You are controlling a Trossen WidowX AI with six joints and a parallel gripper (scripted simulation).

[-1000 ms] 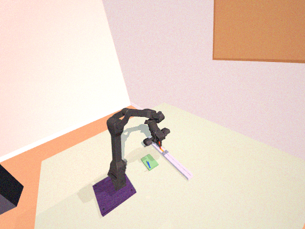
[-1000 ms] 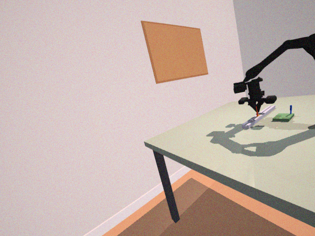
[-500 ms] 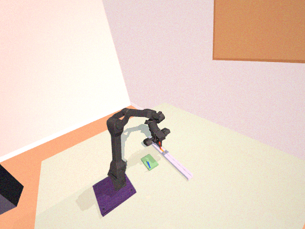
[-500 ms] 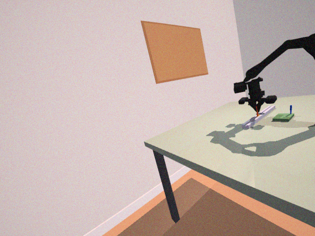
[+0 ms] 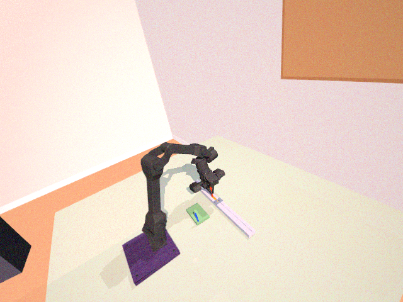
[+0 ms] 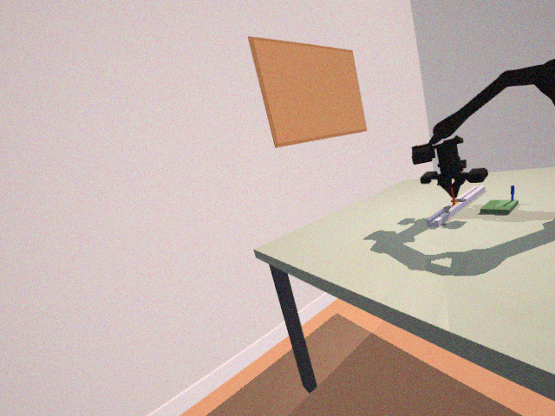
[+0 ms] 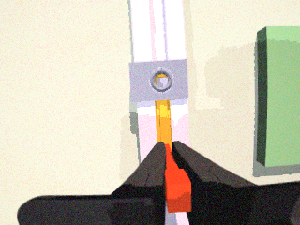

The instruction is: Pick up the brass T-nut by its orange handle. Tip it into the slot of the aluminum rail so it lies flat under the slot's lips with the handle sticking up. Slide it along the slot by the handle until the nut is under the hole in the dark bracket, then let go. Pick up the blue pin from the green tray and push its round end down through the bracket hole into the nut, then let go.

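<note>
Right now my gripper tip is 20 mm to the left of the brass T-nut. Round my gripper tip: aluminum rail (40 mm to the right, 30 mm below, 10 mm ahead); green tray (120 mm behind, 60 mm to the right, 40 mm below); blue pin (130 mm behind, 80 mm to the right, 20 mm below).
</note>
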